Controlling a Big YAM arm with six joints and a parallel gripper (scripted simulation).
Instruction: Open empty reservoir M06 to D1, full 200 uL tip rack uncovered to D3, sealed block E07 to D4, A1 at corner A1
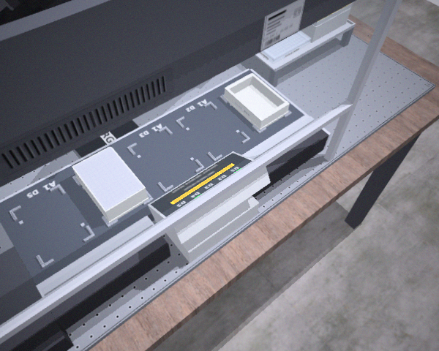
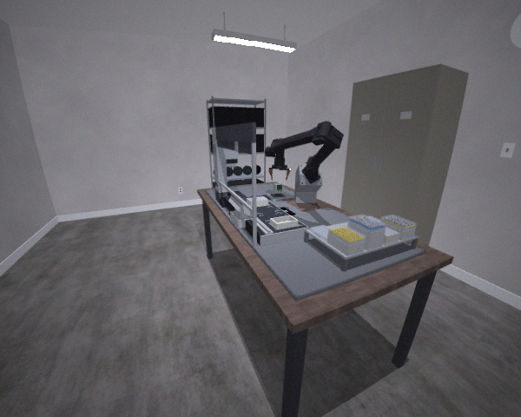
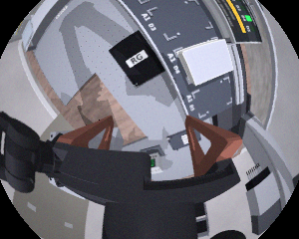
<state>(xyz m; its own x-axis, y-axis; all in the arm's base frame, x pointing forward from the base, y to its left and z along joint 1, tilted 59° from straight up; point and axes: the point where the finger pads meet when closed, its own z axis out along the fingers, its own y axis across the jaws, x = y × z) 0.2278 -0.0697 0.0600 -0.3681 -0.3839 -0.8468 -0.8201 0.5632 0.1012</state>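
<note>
My gripper is now 33 cm past the yellow tip rack, 67 cm to the right of it and 11 cm above it. The rest, counted from my hand: sealed deep-well block (16 cm ahead, 2 cm to the left, 14 cm below); then white one-well reservoir (13 cm ahead, 39 cm to the left, 15 cm below); then green ready key (13 cm behind, 30 cm to the right, 13 cm below).
</note>
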